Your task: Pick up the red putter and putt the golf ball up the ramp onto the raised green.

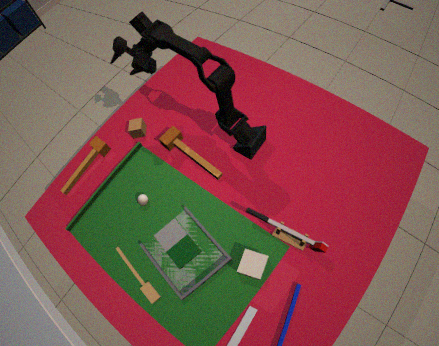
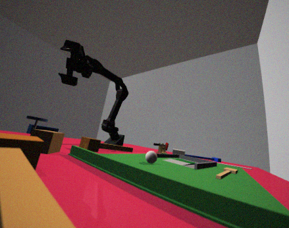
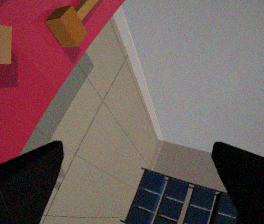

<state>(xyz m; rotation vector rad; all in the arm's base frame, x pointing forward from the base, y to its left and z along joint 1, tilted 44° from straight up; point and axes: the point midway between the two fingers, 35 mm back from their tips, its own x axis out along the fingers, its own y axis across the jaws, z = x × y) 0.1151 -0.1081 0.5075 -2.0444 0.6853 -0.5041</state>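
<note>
Right now the white golf ball is 26 cm ahead of my gripper tip, 31 cm to the left of it and 30 cm below it. Also, from my gripper tip: white bar 39 cm ahead, 91 cm to the left, 32 cm below; then red putter 1 cm behind, 78 cm to the left, 26 cm below; then blue putter 23 cm ahead, 99 cm to the left, 31 cm below.
</note>
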